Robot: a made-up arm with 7 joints.
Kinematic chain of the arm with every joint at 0, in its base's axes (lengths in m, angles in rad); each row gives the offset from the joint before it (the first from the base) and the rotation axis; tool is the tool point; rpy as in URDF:
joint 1: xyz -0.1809 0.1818 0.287 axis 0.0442 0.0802 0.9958
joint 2: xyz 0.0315 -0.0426 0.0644 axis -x
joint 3: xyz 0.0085 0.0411 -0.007 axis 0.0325 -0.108 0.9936
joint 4: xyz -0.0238 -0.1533 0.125 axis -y
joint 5: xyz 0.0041 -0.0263 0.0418 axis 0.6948 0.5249 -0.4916
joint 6: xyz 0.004 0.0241 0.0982 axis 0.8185 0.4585 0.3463
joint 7: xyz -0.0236 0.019 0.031 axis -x
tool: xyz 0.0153 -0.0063 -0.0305 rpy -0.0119 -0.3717 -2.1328
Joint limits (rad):
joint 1: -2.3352..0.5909
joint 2: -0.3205..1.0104
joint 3: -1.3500..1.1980
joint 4: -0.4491..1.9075
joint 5: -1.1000..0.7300
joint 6: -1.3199..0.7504
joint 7: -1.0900..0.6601
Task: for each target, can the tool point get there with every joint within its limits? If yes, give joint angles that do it. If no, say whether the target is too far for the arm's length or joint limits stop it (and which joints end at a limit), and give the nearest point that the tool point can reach.
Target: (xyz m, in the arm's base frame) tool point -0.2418 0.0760 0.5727
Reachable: yes | joints -0.6953 0.1993 0.8114 0.3629 -0.5685 -0.0752 -0.0756
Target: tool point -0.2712 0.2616 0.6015
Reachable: yes | joints -0.6920 0.0095 -0.9791 0.5479 0.0208 0.1593 -0.3014
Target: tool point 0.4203 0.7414 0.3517
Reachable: no: too far | nearest point 0.0470 0.3965 0.3768 | short by 0.509 m
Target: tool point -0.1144 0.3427 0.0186
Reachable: no: joint limits stop it (at a limit: joint 2, joint 3, joint 4, joint 6, joint 7) | nearest point -0.1141 0.3388 0.2243 | short by 0.206 m
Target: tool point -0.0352 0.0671 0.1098
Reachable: no: joint limits stop it (at a limit: joint 1, joint 2, joint 3, joint 6, joint 7) | nearest point -0.0216 0.1543 0.2406 | short by 0.158 m
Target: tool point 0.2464 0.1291 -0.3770
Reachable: no: too far | nearest point 0.0352 0.1785 0.2410 | short by 0.655 m
